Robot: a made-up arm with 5 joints. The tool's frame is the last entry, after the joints.
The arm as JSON. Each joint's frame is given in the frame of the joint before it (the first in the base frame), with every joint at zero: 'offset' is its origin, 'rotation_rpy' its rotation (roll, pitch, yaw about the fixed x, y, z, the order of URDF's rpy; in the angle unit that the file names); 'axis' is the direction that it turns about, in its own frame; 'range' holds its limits. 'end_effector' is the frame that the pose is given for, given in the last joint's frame.
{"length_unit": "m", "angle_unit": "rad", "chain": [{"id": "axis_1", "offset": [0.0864, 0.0, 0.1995], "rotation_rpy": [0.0, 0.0, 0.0], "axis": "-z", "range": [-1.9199, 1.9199]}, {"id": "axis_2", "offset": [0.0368, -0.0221, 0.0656], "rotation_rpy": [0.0, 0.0, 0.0], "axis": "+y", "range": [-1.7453, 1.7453]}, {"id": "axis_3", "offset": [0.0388, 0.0, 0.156], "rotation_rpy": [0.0, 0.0, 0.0], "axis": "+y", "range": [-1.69, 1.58]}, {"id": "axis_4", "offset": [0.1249, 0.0, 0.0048], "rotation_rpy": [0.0, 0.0, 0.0], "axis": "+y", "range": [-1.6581, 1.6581]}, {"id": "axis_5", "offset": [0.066, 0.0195, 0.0], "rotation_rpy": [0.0, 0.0, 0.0], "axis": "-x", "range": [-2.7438, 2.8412]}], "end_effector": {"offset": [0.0, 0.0, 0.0], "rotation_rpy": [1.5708, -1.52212, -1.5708]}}
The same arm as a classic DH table. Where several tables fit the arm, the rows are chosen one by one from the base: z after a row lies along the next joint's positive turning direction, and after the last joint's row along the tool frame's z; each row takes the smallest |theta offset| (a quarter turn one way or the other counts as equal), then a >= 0, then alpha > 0; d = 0 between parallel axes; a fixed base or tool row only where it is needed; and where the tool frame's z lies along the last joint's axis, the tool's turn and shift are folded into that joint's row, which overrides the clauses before.
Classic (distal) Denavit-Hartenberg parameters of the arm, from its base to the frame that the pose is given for. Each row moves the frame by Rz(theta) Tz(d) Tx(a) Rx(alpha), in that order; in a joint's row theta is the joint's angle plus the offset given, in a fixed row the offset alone. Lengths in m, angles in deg.
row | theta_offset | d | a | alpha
base (fixed) | 0 | 0 | 0.0864 | 180
axis_1 | 0 | -0.2651 | 0.0368 | 90
axis_2 | -76.03 | 0 | 0.1608 | 0
axis_3 | 73.83 | 0 | 0.125 | 0
axis_4 | -87.8 | -0.0026 | 0 | 90
axis_5 | -2.79 | -0.066 | 0 | 0
Joint limits (deg, base to tool): -110..110 -100..100 -96.83..90.53 -95..95 -157.21..162.79

